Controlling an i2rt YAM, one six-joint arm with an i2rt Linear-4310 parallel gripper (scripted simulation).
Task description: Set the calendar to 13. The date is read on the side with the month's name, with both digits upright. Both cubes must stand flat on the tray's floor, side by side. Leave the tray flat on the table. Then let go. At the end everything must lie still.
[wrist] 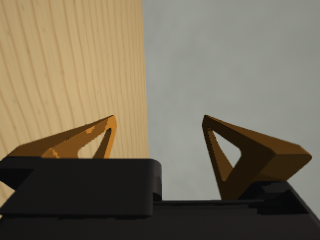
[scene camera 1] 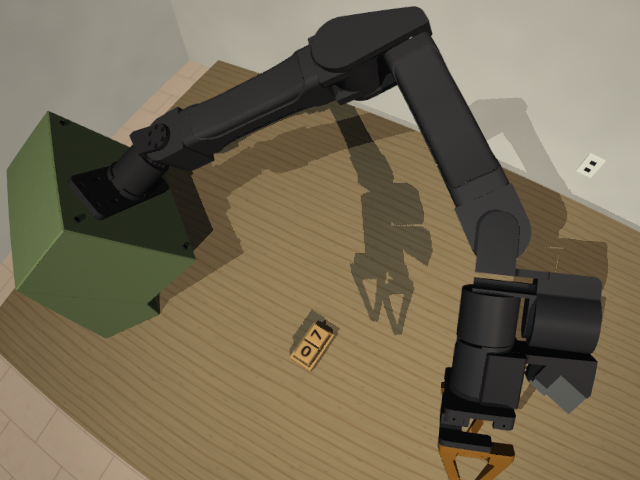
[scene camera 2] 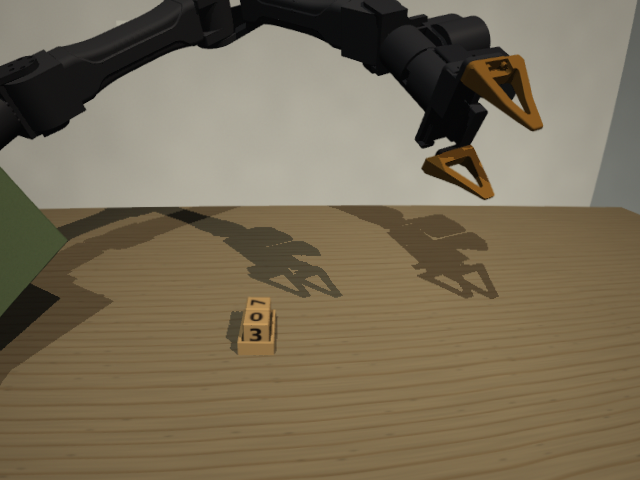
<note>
In view: my gripper (scene camera 2: 511,166).
My gripper shows as well in the wrist view (wrist: 159,119).
</note>
